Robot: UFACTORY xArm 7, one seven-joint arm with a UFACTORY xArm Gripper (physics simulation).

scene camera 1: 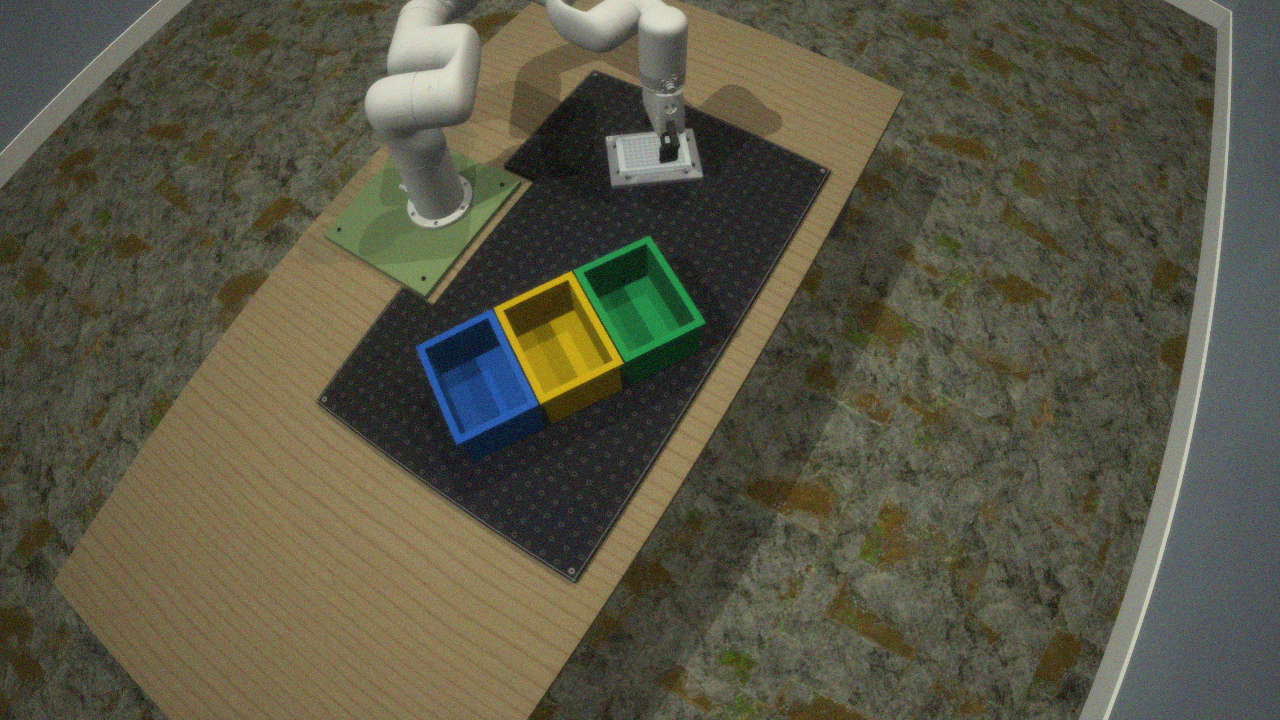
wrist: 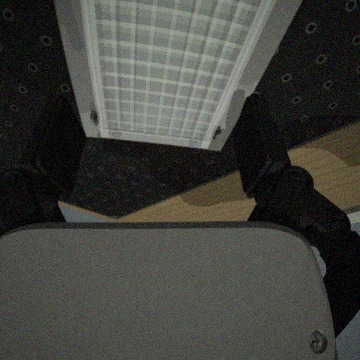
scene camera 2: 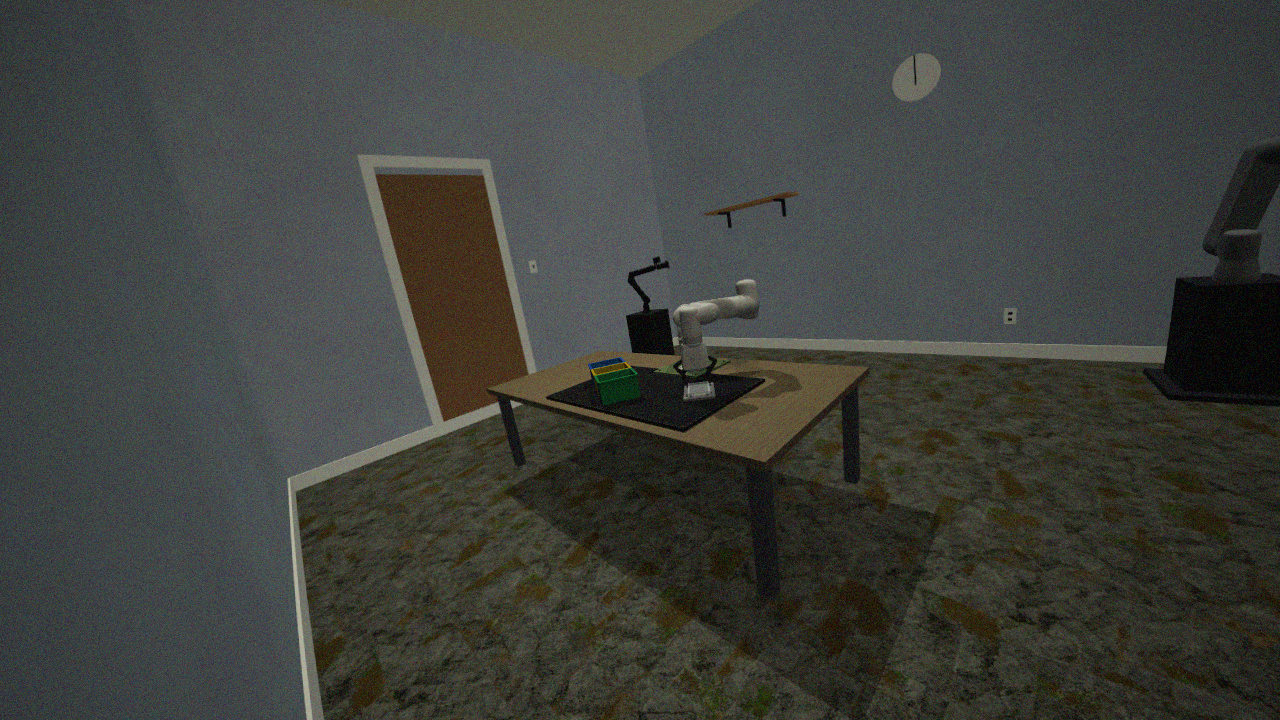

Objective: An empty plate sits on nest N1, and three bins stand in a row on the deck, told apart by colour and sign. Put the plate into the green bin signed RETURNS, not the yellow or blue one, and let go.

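Places are measured from the arm's base along level axes (x ahead, y left, z up), in metres.
Pixels of known places: gripper, fingertip midpoint: (scene camera 1: 660, 142) (wrist: 157, 113) (scene camera 2: 697, 382); arm's base, link origin: (scene camera 1: 440, 202).
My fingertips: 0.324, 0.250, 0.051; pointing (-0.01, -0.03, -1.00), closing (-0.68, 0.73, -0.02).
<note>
Ahead of a thing's pixels: the offset from my fingertips to its middle, as dx, dy, dz. "spot": to the spot under its first point. Level surfaces: height alone.
The clear-white gridded plate @(-0.012, -0.006, -0.030) (scene camera 1: 637, 154) (wrist: 165, 60) sits flat in the pale grey nest @(-0.012, -0.006, -0.038) (scene camera 1: 624, 180) (wrist: 265, 55) near the far end of the deck. My gripper (scene camera 1: 668, 149) (scene camera 2: 695, 374) (wrist: 157, 113) is open, with its black fingers low over the nest. In the wrist view they stand on either side of the plate's near end, with nothing held. The green bin (scene camera 1: 666, 358) (scene camera 2: 617, 387) is the one in the row nearest the nest. The yellow bin (scene camera 1: 586, 394) is in the middle, beside the blue bin @(spot: +0.033, -0.585, -0.009) (scene camera 1: 501, 437). The signs cannot be read.
The black perforated deck @(dz -0.049) (scene camera 1: 572, 501) (scene camera 2: 662, 413) lies on the wooden table @(dz -0.062) (scene camera 1: 268, 537) (scene camera 2: 760, 429). The arm's base stands on a green mounting plate (scene camera 1: 375, 246) beside the deck. The bins' walls rise above the deck.
</note>
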